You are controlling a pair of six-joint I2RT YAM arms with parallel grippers.
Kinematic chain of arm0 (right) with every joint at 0, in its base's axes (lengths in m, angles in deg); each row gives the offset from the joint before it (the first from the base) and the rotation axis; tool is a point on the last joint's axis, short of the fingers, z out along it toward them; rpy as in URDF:
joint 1: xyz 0 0 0.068 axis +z
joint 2: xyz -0.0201 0.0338 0.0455 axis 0.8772 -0.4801 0
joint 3: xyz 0.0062 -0.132 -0.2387 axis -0.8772 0.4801 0
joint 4: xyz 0.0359 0.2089 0.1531 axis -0.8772 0.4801 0
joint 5: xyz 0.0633 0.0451 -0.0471 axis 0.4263 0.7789 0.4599
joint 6: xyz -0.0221 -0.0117 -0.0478 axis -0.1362 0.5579 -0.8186
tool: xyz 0 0 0 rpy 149.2 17.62 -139.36
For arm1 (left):
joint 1: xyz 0 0 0.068 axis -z
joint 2: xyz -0.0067 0.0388 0.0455 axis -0.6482 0.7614 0
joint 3: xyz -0.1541 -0.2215 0.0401 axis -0.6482 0.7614 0
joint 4: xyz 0.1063 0.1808 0.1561 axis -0.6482 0.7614 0
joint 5: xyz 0.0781 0.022 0.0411 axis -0.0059 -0.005 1
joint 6: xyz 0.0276 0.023 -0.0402 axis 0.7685 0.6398 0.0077
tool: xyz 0 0 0 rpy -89.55 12.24 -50.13
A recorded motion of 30 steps. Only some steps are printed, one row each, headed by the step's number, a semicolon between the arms.
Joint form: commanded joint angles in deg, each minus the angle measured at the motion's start. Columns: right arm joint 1, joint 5, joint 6, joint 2, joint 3, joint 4; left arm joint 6, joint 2, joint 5, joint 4, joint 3, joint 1.
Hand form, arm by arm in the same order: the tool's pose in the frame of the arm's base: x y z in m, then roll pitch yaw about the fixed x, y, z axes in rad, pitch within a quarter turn. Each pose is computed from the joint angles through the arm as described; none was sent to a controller.
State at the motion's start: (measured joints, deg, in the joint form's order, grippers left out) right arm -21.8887 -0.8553 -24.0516 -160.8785 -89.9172 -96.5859; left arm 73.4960 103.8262 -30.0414 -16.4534 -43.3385 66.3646
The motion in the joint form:
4: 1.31 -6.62 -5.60 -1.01 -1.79 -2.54; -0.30 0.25 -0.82 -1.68 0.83 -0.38
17: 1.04 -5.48 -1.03 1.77 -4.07 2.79; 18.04 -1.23 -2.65 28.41 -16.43 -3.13
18: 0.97 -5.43 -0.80 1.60 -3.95 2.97; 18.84 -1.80 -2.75 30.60 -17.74 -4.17
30: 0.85 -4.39 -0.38 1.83 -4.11 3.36; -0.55 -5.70 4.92 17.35 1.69 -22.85
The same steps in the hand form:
4: 0.2630 0.2388 0.1786 3.0940 1.0058 -2.1692; 0.3802 -0.2026 0.1857 -2.5237 0.7764 2.7905
17: 0.2622 0.2368 0.1988 2.9488 0.9937 -2.3223; 0.3870 -0.1841 0.2549 -2.7321 0.7374 2.4711
18: 0.2623 0.2363 0.1969 2.9403 0.9848 -2.3321; 0.3880 -0.1762 0.2638 -2.7399 0.7381 2.4735
30: 0.2620 0.2360 0.1986 2.9111 0.9842 -2.3475; 0.3927 -0.0368 0.1982 -2.6454 0.5387 -3.1076

